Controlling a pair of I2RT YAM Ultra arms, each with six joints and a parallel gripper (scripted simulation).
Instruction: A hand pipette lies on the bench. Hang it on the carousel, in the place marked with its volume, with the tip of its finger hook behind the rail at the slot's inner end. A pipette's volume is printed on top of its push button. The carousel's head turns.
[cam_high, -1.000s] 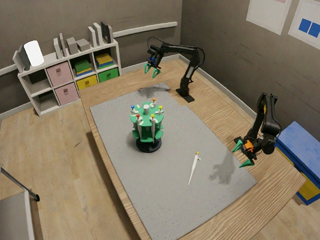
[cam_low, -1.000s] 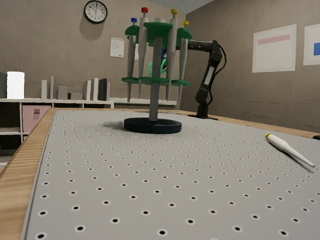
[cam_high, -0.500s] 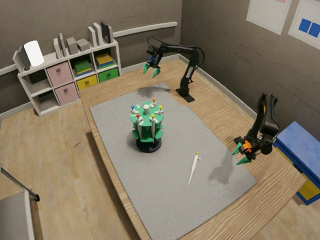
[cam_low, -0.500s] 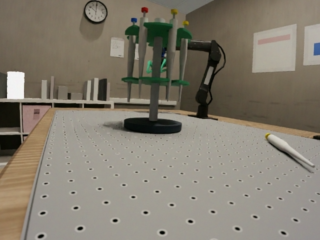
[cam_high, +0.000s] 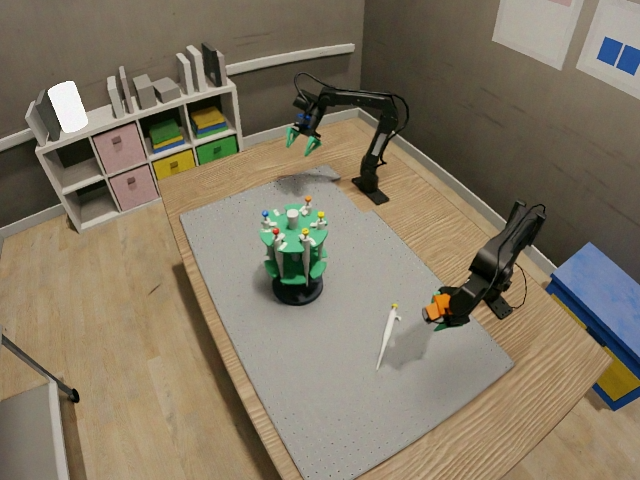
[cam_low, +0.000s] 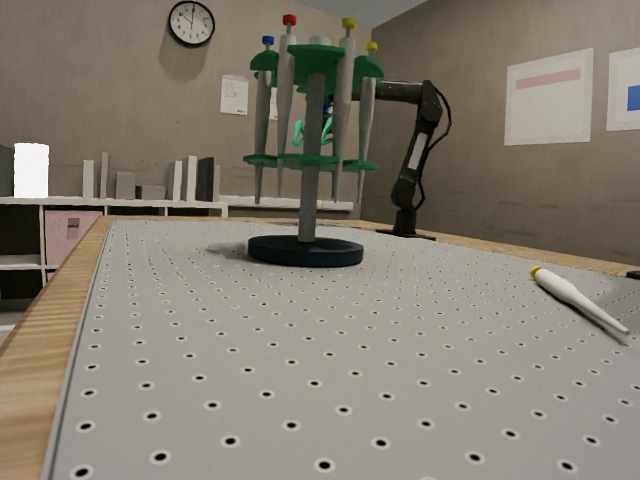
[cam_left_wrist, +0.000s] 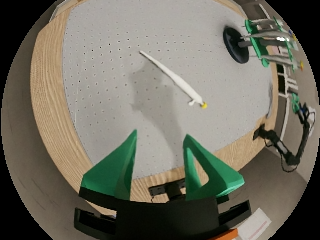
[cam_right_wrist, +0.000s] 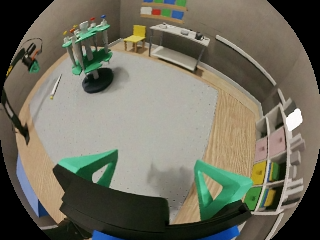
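Now: left hand 180 mm above the hand pipette, 100 mm to the left of it and 30 mm short of it.
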